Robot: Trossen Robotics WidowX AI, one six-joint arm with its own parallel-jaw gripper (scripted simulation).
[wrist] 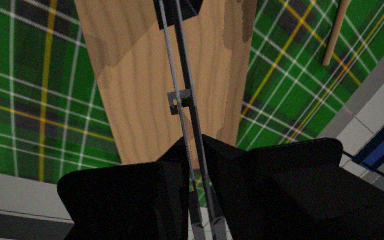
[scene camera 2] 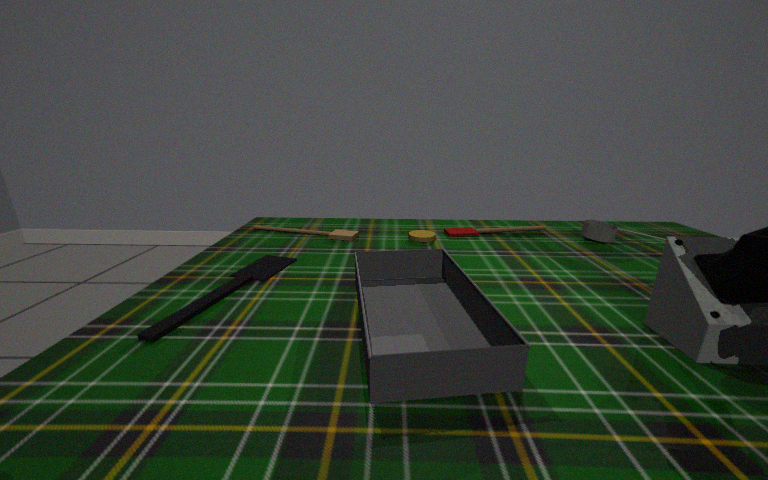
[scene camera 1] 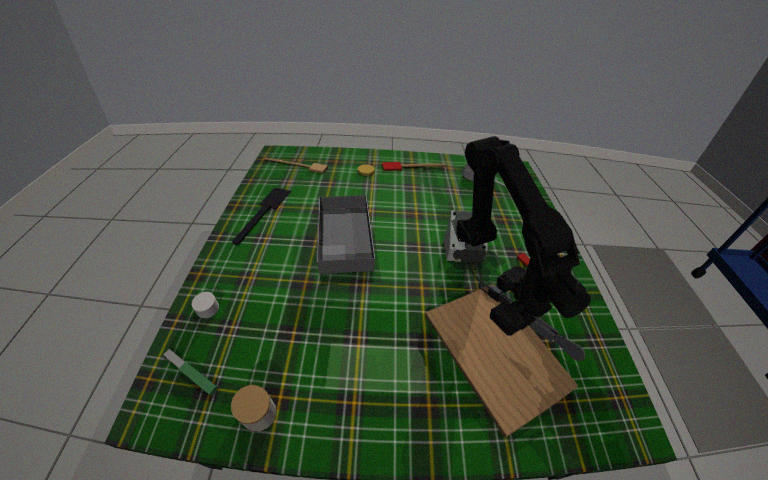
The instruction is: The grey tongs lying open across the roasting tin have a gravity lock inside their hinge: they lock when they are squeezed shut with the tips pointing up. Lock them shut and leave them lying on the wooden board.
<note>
I see my gripper (scene camera 1: 522, 326), a cork-lidded jar (scene camera 1: 252, 406), a black spatula (scene camera 2: 266, 267), a grey measuring cup (scene camera 2: 596, 230) and a wooden board (wrist: 128, 53).
The black spatula shows as well in scene camera 1 (scene camera 1: 276, 196). My gripper shows as well in the wrist view (wrist: 193, 140). The wrist view does not show the cork-lidded jar: it is out of frame. Scene camera 2 misses the cork-lidded jar: it is out of frame.
</note>
